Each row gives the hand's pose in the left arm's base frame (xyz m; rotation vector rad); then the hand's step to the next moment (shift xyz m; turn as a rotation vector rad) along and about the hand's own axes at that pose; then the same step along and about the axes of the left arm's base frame.
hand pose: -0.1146 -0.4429 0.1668 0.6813 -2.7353 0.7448
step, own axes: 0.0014 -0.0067 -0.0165 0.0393 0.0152 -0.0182
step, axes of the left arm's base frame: 0.0036 0.0030 0.0172 -0.0398 0.0064 0.0219
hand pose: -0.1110 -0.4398 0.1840 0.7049 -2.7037 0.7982
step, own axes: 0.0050 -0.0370 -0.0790 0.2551 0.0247 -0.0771
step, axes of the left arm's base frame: 0.0213 0.0152 0.0834 -0.2244 -0.0358 0.1414
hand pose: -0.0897 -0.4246 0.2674 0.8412 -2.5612 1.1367
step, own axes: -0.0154 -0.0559 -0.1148 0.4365 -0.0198 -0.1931
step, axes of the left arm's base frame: 0.0412 0.0606 0.1057 -0.3500 -0.0498 0.3214
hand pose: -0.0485 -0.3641 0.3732 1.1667 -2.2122 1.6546
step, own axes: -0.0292 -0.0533 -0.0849 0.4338 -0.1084 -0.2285
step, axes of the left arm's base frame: 0.0274 0.0829 0.0573 -0.3019 -0.0260 0.4004
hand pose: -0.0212 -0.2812 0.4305 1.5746 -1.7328 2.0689
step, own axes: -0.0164 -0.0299 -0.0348 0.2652 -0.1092 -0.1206
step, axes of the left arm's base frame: 0.0022 0.0463 0.0149 -0.1475 -0.0136 0.2736
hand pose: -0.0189 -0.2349 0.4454 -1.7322 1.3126 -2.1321
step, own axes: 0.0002 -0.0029 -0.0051 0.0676 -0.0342 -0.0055
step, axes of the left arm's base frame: -0.0031 0.0045 0.0021 -0.0138 -0.0133 0.0735
